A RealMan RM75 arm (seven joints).
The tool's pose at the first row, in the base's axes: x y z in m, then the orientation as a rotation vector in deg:
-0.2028 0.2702 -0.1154 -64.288 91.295 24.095
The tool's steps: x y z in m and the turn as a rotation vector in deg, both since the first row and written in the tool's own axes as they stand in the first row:
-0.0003 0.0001 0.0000 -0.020 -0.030 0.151
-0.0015 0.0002 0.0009 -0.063 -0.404 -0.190
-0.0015 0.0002 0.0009 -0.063 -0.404 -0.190
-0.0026 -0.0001 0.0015 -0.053 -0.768 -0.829
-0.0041 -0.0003 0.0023 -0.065 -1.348 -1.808
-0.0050 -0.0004 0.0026 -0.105 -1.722 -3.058
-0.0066 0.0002 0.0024 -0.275 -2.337 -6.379
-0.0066 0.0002 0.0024 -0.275 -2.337 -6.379
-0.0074 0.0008 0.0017 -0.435 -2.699 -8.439
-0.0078 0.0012 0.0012 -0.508 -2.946 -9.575
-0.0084 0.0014 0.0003 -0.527 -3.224 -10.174
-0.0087 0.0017 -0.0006 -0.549 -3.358 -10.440
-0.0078 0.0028 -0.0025 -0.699 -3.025 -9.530
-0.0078 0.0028 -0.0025 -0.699 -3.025 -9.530
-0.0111 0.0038 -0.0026 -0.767 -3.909 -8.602
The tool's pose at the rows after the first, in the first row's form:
-0.2029 0.2704 -0.1152 -64.178 91.362 24.227
-0.2025 0.2716 -0.1144 -64.329 90.822 24.225
-0.2025 0.2716 -0.1144 -64.329 90.822 24.225
-0.2020 0.2724 -0.1136 -64.666 90.108 23.976
-0.2014 0.2736 -0.1124 -65.189 88.991 23.630
-0.2012 0.2742 -0.1117 -66.004 87.879 23.025
-0.2019 0.2750 -0.1104 -68.319 85.220 21.279
-0.2019 0.2750 -0.1104 -68.319 85.220 21.279
-0.2028 0.2751 -0.1096 -69.774 83.563 20.230
-0.2034 0.2751 -0.1092 -70.537 82.603 19.662
-0.2041 0.2748 -0.1084 -70.864 81.971 19.421
-0.2049 0.2744 -0.1079 -71.014 81.680 19.330
-0.2068 0.2731 -0.1083 -70.619 82.552 19.888
-0.2068 0.2731 -0.1083 -70.619 82.552 19.888
-0.2078 0.2750 -0.1056 -69.668 82.398 20.999

